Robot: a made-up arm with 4 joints. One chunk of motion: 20 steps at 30 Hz.
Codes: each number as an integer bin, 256 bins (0 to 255) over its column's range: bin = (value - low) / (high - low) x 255, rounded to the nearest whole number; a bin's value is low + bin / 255 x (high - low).
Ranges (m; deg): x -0.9..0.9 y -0.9..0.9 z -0.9..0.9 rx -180..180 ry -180..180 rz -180..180
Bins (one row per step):
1: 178 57 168 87 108 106
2: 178 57 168 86 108 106
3: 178 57 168 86 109 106
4: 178 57 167 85 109 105
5: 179 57 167 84 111 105
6: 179 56 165 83 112 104
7: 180 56 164 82 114 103
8: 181 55 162 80 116 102
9: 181 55 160 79 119 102
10: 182 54 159 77 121 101
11: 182 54 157 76 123 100
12: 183 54 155 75 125 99
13: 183 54 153 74 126 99
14: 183 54 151 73 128 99
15: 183 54 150 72 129 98
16: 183 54 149 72 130 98
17: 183 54 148 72 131 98
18: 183 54 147 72 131 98
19: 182 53 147 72 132 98
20: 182 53 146 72 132 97
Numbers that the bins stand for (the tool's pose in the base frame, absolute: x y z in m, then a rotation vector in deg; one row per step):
1: 0.3565 -0.4976 0.2859 -57.18 -27.53 -30.35
2: 0.3565 -0.4976 0.2859 -58.59 -27.53 -30.35
3: 0.3565 -0.4976 0.2859 -58.59 -26.12 -30.35
4: 0.3565 -0.4976 0.2788 -60.00 -26.12 -31.76
5: 0.3635 -0.4976 0.2788 -61.41 -23.29 -31.76
6: 0.3635 -0.5047 0.2647 -62.82 -21.88 -33.18
7: 0.3706 -0.5047 0.2576 -64.24 -19.06 -34.59
8: 0.3776 -0.5118 0.2435 -67.06 -16.24 -36.00
9: 0.3776 -0.5118 0.2294 -68.47 -12.00 -36.00
10: 0.3847 -0.5188 0.2224 -71.29 -9.18 -37.41
11: 0.3847 -0.5188 0.2082 -72.71 -6.35 -38.82
12: 0.3918 -0.5188 0.1941 -74.12 -3.53 -40.24
13: 0.3918 -0.5188 0.1800 -75.53 -2.12 -40.24
14: 0.3918 -0.5188 0.1659 -76.94 0.71 -40.24
15: 0.3918 -0.5188 0.1588 -78.35 2.12 -41.65
16: 0.3918 -0.5188 0.1518 -78.35 3.53 -41.65
17: 0.3918 -0.5188 0.1447 -78.35 4.94 -41.65
18: 0.3918 -0.5188 0.1376 -78.35 4.94 -41.65
19: 0.3847 -0.5259 0.1376 -78.35 6.35 -41.65
20: 0.3847 -0.5259 0.1306 -78.35 6.35 -43.06

